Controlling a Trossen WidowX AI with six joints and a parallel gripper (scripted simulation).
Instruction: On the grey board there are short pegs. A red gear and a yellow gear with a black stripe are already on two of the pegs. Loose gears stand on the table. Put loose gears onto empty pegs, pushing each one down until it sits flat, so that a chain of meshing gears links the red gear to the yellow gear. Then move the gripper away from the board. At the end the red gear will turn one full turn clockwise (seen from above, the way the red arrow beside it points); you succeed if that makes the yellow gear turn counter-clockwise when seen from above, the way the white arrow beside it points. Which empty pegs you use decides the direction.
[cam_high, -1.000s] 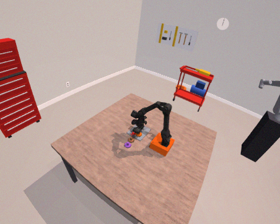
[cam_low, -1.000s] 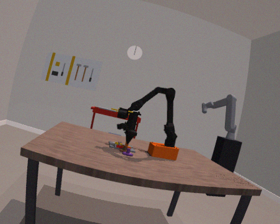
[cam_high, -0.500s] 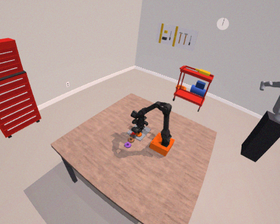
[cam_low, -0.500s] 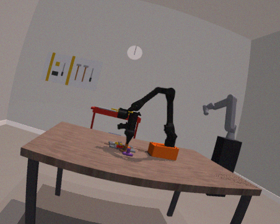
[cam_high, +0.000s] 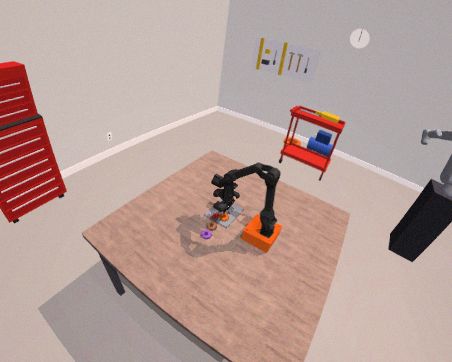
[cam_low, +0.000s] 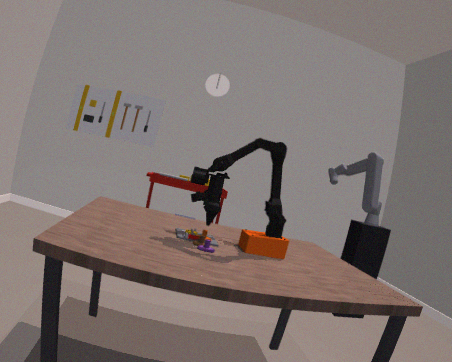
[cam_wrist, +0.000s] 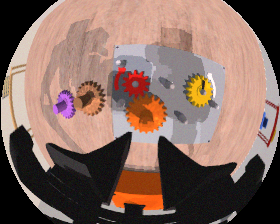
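The orange gear lies 50 mm below my gripper tip. From my gripper tip the other things lie so: red gear 50 mm ahead, 20 mm to the left, 60 mm below; brown gear 20 mm ahead, 110 mm to the left, 50 mm below; yellow gear 60 mm ahead, 80 mm to the right, 50 mm below.
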